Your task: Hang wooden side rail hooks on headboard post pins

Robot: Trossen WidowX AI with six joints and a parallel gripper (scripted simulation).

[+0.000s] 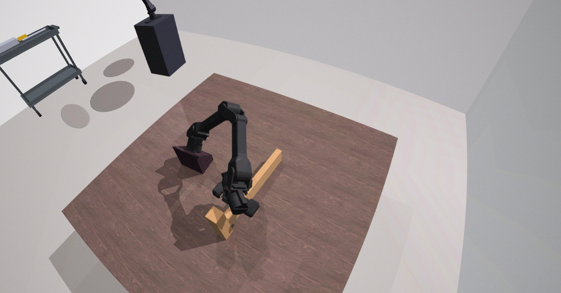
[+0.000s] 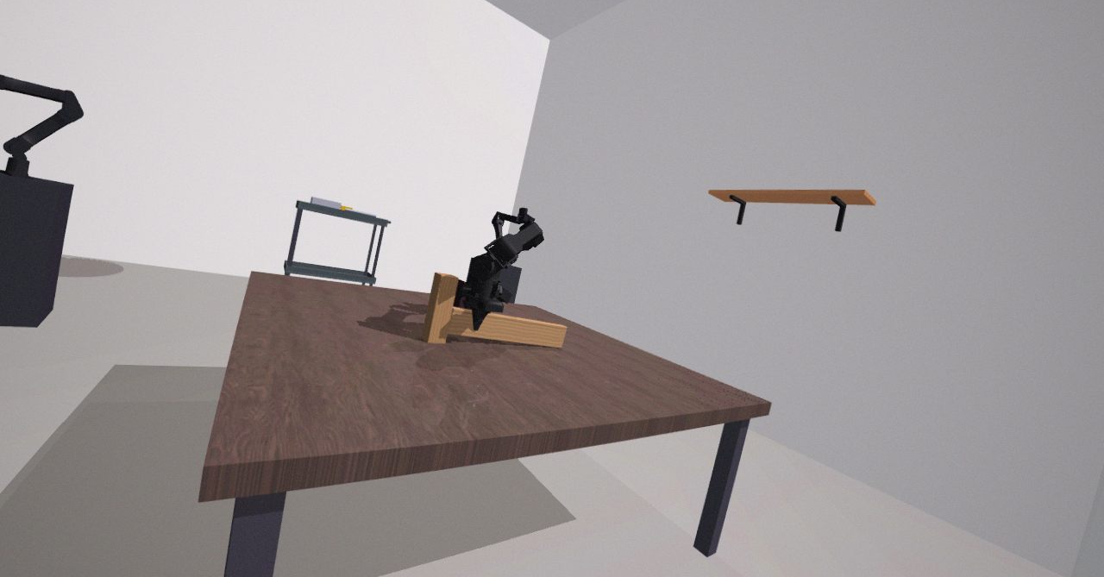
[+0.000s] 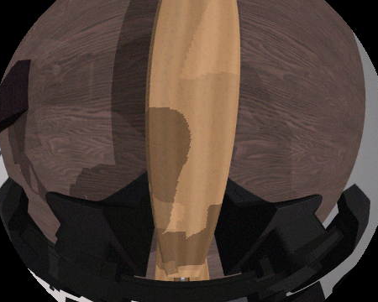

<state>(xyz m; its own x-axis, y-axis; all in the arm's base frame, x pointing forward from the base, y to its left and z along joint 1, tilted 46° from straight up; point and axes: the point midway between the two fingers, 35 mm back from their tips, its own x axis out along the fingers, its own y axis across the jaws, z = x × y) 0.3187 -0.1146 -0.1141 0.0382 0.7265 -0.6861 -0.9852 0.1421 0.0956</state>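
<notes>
Now: gripper tip 20 mm past the headboard post, 110 mm to the left of it and 40 mm below it.
</notes>
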